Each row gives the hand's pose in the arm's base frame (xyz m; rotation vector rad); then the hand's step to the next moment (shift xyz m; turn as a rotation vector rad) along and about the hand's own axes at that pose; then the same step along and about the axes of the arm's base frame.
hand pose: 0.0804 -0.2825 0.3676 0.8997 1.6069 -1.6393
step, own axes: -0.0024 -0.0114 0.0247 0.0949 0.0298 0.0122
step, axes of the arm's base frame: -0.0089 -0.0244 0.0084 -0.0268 -0.0122 -0.0958
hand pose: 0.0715 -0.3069 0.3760 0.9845 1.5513 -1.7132
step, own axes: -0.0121 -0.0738 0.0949 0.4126 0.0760 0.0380
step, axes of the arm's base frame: -0.0669 -0.0858 0.0525 -0.1597 -0.0318 -0.3885
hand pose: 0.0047 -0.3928 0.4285 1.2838 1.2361 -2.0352
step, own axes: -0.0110 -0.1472 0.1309 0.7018 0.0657 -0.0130
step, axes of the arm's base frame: -0.1662 -0.0383 0.0991 -0.2803 0.0447 -0.6453
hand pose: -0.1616 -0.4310 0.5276 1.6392 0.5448 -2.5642
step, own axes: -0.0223 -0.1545 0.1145 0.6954 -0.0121 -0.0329
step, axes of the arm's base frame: -0.1251 0.1050 0.1039 -0.2780 0.1229 -0.6264
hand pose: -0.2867 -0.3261 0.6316 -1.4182 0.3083 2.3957
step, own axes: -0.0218 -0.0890 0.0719 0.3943 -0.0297 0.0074
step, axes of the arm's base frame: -0.0131 0.1032 0.0523 -0.1695 0.0999 -0.3431
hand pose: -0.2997 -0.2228 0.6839 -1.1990 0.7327 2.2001
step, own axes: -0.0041 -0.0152 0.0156 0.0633 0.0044 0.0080
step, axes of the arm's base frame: 0.0030 0.0206 0.0076 -0.0373 0.0141 -0.0500
